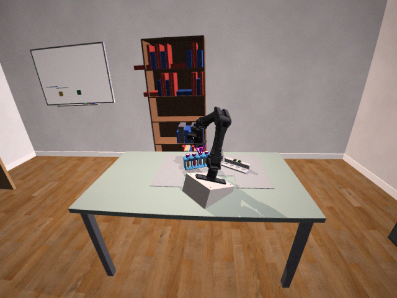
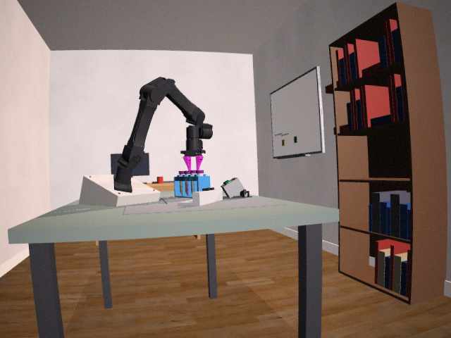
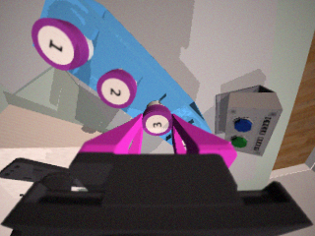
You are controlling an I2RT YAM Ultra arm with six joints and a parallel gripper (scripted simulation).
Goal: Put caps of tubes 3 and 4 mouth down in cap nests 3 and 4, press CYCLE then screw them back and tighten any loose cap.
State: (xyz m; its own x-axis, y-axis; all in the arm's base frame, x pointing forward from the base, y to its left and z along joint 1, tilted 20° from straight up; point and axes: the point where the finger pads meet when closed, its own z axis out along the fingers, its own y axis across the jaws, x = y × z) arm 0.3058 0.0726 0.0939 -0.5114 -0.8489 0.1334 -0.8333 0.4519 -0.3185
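Right now the purple cap is 10 mm ahead of my hand and 50 mm to the right of it. Round my hand: grey key desk (110 mm ahead, 140 mm to the right, 70 mm below); blue cycle key (100 mm ahead, 120 mm to the right, 50 mm below); green ready key (90 mm ahead, 160 mm to the right, 50 mm below).
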